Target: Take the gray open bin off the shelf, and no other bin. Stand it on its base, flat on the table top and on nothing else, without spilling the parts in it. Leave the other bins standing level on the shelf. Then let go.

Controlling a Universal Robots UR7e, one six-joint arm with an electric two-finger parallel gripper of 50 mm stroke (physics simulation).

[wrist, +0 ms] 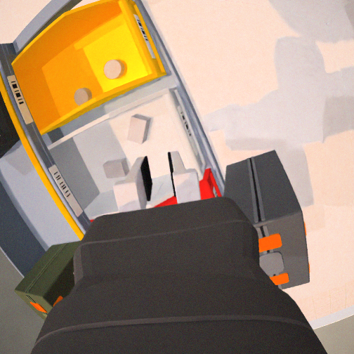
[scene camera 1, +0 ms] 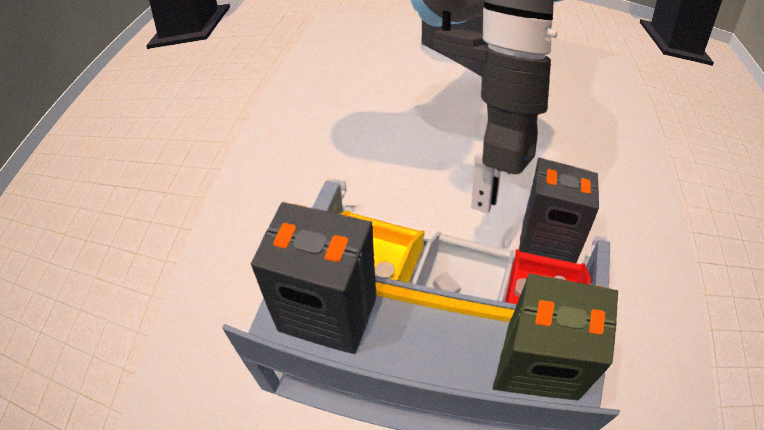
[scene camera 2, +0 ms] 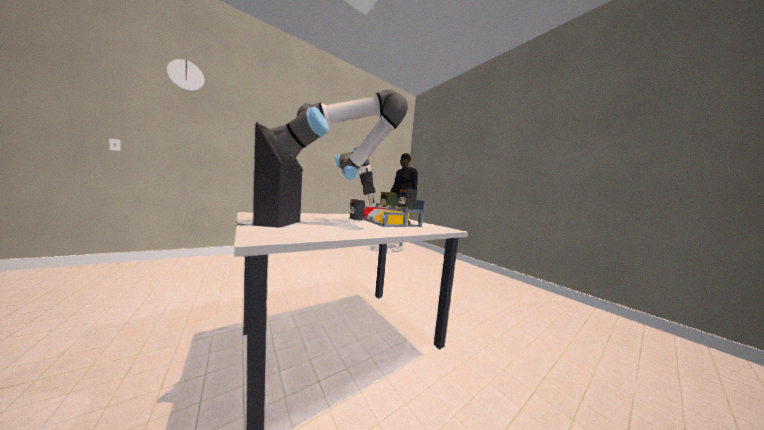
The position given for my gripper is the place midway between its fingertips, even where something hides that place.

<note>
I see my gripper [scene camera 1: 484,205], a yellow bin [scene camera 1: 401,246], a gray open bin [scene camera 1: 480,270] and a red bin [scene camera 1: 524,263].
The yellow bin also shows in the wrist view [wrist: 70,53]. The gray open bin shows as well in the wrist view [wrist: 79,155]. My gripper is seen too in the wrist view [wrist: 159,167].
</note>
